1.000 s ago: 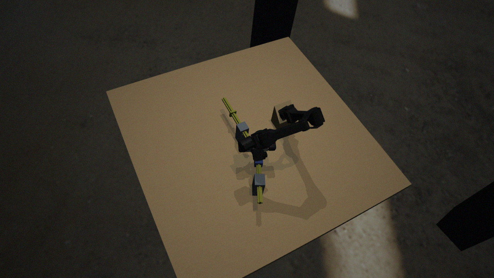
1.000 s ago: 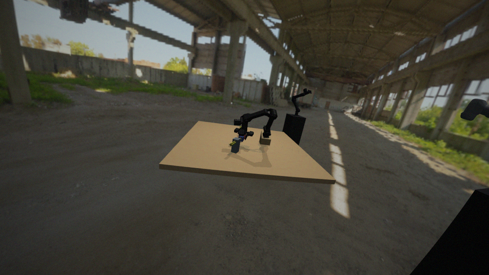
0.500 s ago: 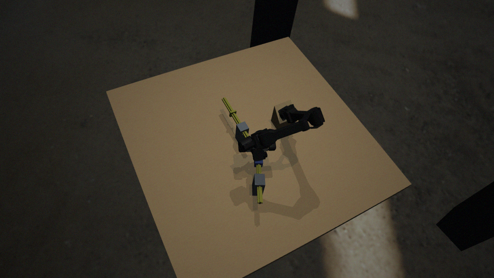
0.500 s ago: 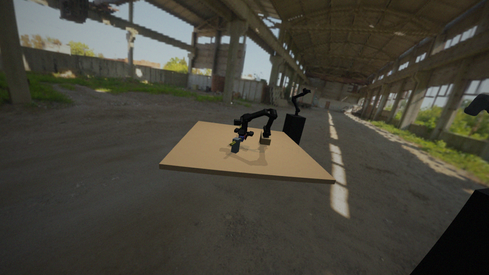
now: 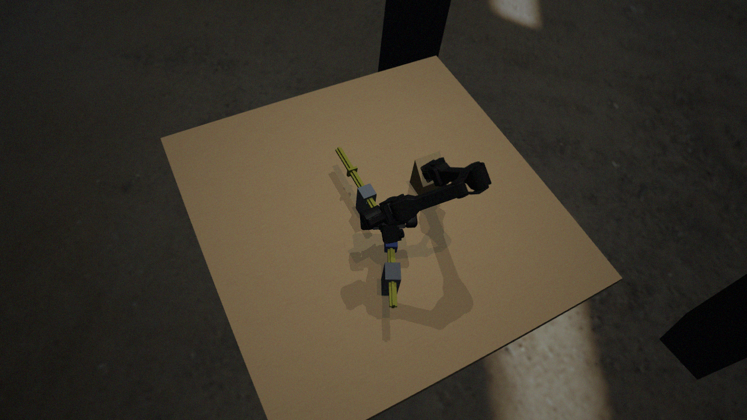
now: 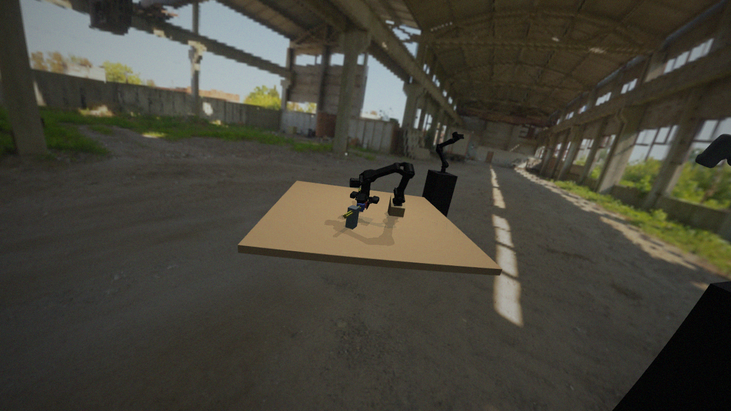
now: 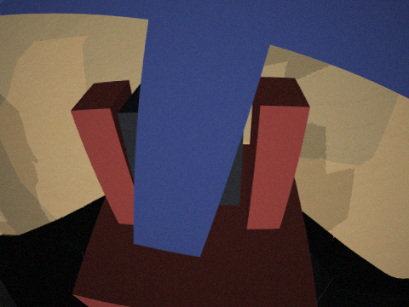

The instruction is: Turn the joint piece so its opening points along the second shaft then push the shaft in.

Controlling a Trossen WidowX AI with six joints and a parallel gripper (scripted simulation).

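The red joint piece is 4 cm above my gripper tip, 2 cm to the left of it and 1 cm ahead of it.
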